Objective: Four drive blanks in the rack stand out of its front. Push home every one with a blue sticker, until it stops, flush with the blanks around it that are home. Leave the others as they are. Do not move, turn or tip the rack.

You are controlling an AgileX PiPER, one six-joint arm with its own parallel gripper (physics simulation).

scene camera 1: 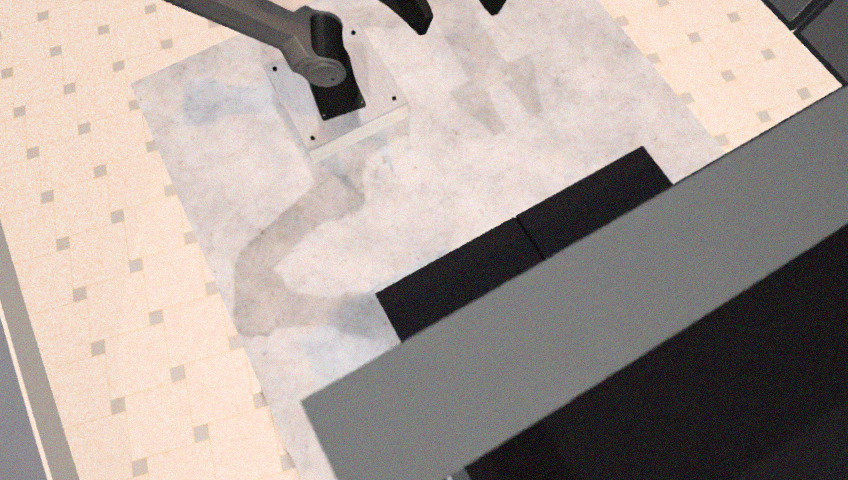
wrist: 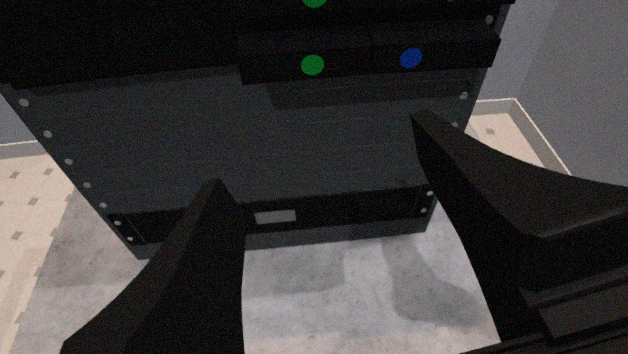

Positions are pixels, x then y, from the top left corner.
rack: scene camera 1 625, 320; wrist 139, 111
